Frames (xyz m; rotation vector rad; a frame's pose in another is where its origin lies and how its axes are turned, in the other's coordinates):
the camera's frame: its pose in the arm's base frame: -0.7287 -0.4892 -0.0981 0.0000 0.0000 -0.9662
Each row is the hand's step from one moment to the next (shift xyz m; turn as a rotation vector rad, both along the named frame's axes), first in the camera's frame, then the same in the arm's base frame.
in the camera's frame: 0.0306 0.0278 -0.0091 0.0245 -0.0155 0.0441
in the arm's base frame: 0.0403 -0.0094 -0.0091 0.0012 -0.0290 0.0441
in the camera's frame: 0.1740 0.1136 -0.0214 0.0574 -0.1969 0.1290
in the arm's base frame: 0.1924 -0.0786 -0.0214 -0.1294 -0.1591 0.1290
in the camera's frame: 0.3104 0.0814 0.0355 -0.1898 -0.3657 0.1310
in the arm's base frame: 0.2434 -0.2091 0.0355 -0.4088 -0.0517 0.1310
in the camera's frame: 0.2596 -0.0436 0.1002 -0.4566 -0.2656 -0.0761
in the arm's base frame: 0.1117 -0.2384 0.1002 -0.4781 0.2247 -0.0761
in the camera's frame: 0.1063 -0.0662 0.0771 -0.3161 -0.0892 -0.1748
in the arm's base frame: 0.0060 -0.1251 0.0771 -0.2531 0.2094 -0.1748
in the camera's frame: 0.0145 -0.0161 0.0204 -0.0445 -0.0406 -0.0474
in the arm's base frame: -0.0050 -0.0211 0.0204 -0.0587 0.0135 -0.0474
